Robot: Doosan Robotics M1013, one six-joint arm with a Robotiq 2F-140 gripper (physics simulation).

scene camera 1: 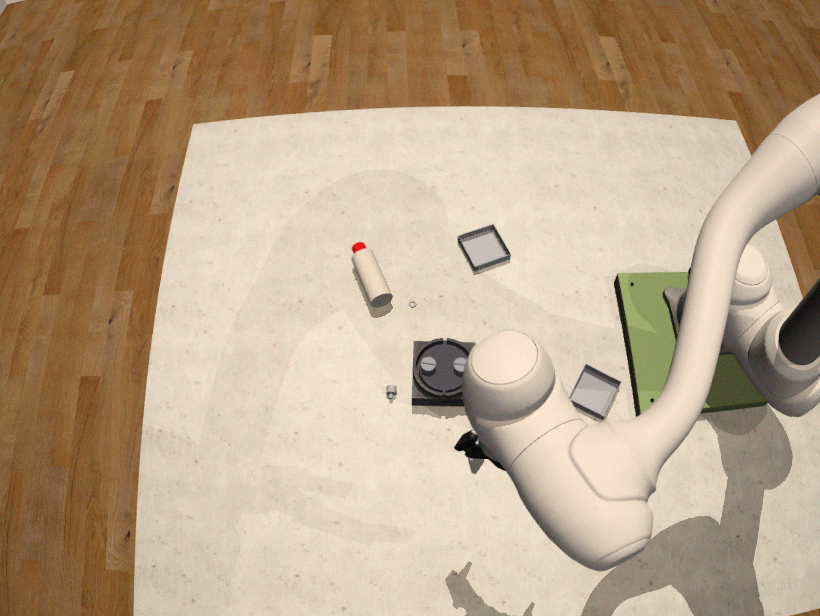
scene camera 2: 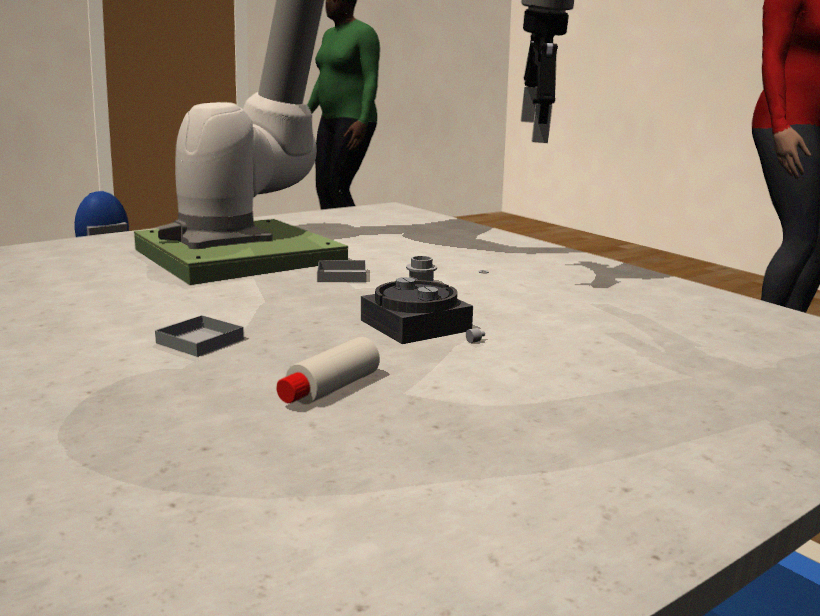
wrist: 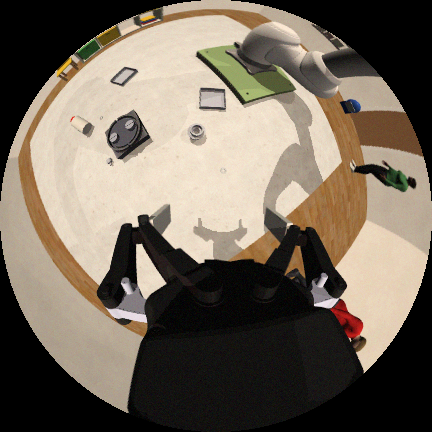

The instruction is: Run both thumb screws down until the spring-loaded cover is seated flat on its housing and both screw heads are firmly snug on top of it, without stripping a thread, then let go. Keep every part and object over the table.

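Places are measured from the arm's base along level axes (x ahead, y down, z left), in centimetres.
Pixels of known places: gripper, fingertip midpoint: [scene camera 2: 533,131] [wrist: 218,213]; arm's base, link origin: [scene camera 2: 216,237] [wrist: 251,59].
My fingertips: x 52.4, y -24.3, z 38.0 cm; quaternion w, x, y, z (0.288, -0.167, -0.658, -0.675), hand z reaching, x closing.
Ahead of a thing's pixels: the offset from my fingertips to its top centre.
The dark square housing @[dx +7.9, dy +22.5, dz -32.2 cm] [scene camera 1: 430,401] [scene camera 2: 437,324] [wrist: 143,136] stands on the table. The round dark cover @[dx +7.9, dy +22.7, dz -32.2 cm] [scene camera 1: 444,383] [wrist: 123,131] lies in its ring-shaped top. Two grey slotted screw heads show on the cover, one screw @[dx +4.7, dy +21.6, dz -31.9 cm] [scene camera 1: 428,364] [scene camera 2: 405,283] [wrist: 130,124] and the other screw @[dx +11.1, dy +21.5, dz -32.5 cm] [scene camera 1: 460,364] [scene camera 2: 427,293] [wrist: 113,137]. Whether the cover is flat or the heads touch it, I cannot tell. My gripper [scene camera 2: 534,119] [wrist: 218,213] is open and empty, high above the table and off to the side of the housing. In scene camera 1 the arm hides most of it and the housing's right edge.
A small loose screw @[dx +18.7, dy +26.1, dz -29.3 cm] [scene camera 1: 391,391] [scene camera 2: 473,335] [wrist: 110,161] lies beside the housing. A grey flanged cylinder @[dx -10.2, dy +23.2, dz -16.7 cm] [scene camera 2: 421,268] [wrist: 197,133] stands nearby. A red-capped bottle @[dx +21.7, dy +23.1, dz -56.8 cm] [scene camera 1: 372,277] [scene camera 2: 341,368] lies on its side. Two shallow trays @[dx -4.0, dy +26.1, dz -62.6 cm] [scene camera 1: 483,249] @[dx -23.1, dy +26.1, dz -25.6 cm] [scene camera 1: 595,392], tiny rings and the green base [scene camera 1: 636,351] also show.
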